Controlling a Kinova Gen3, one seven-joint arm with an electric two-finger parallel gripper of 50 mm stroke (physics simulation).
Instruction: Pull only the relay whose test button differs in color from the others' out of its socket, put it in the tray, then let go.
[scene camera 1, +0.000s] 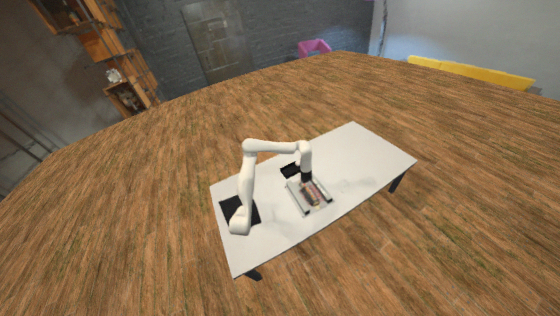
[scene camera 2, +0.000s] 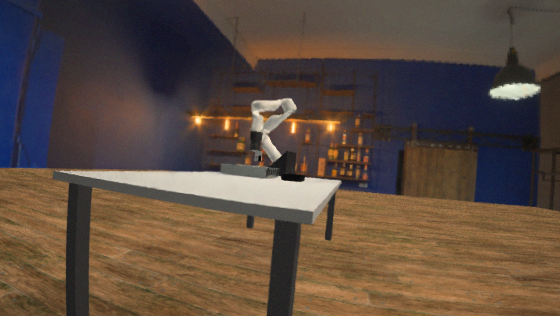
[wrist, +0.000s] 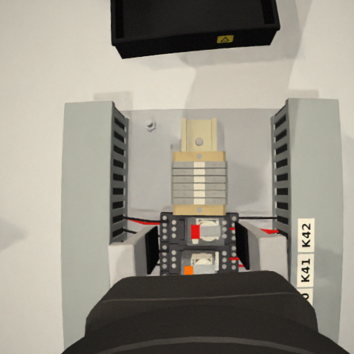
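Pixels of known places: gripper, fingertip midpoint: (scene camera 1: 304, 182) (scene camera 2: 257, 161); arm's base, origin of the base link: (scene camera 1: 243, 212) (scene camera 2: 279, 161).
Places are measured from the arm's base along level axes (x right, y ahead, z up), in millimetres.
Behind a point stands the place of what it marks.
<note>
The relay with the red test button (wrist: 204, 231) sits in its socket at the tray end of the relay row, level with the K42 label. The neighbouring relay (wrist: 201, 263) has an orange button and is partly hidden by the gripper body. My gripper (wrist: 196, 240) (scene camera 1: 304, 184) @(x 42, y 486, z -14 mm) (scene camera 2: 258, 157) @(x 42, y 486, z -14 mm) is open and empty, pointing down above that end of the row. In the wrist view its fingers stand to the left and right of these two relays. The black tray (wrist: 195, 49) (scene camera 1: 289, 171) @(x -199, y 496, z -107 mm) (scene camera 2: 293, 178) @(x -205, y 592, z -95 mm) lies beyond the panel and looks empty in the part that shows.
Grey slotted wire ducts (wrist: 86, 175) (wrist: 315, 165) flank the row on the panel. Grey terminal blocks (wrist: 199, 182) and a rail end (wrist: 199, 131) lie between the relays and the tray. Red and black wires run from the sockets to the ducts. A bolt (wrist: 150, 125) stands on the panel.
</note>
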